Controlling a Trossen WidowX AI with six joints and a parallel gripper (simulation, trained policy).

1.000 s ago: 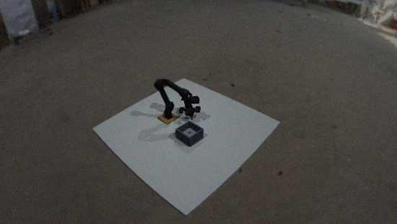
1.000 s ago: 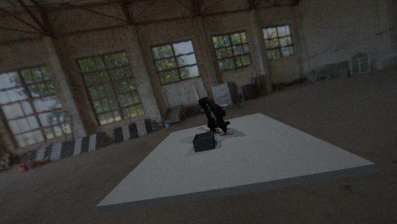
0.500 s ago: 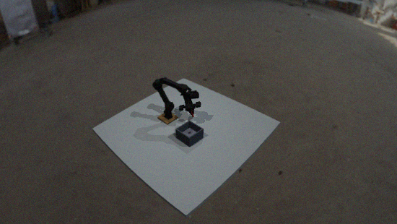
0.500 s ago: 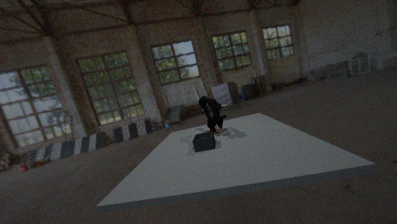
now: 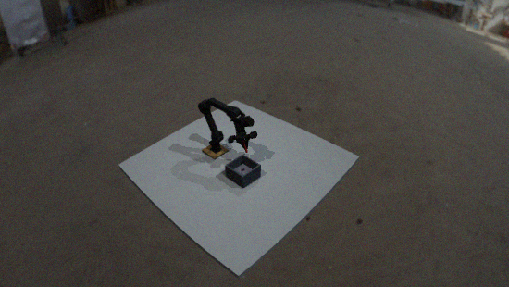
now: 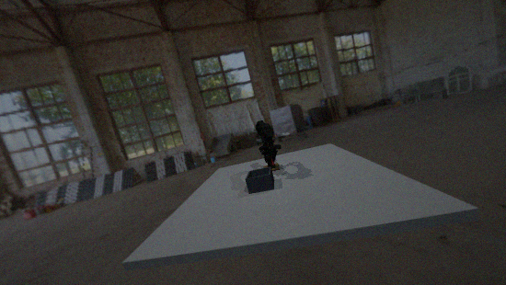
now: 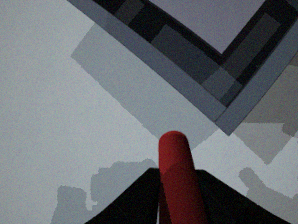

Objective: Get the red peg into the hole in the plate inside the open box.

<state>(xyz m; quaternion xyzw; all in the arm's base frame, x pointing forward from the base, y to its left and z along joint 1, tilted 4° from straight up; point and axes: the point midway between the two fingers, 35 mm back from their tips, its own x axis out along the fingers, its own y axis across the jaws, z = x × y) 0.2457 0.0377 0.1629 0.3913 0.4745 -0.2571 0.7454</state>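
The grey plate is 110 mm to the right of my gripper tip, 80 mm below it and 70 mm ahead of it. Round my gripper tip: dark grey box 110 mm to the right, 100 mm below, 70 mm ahead; red peg 20 mm above, 10 mm behind.
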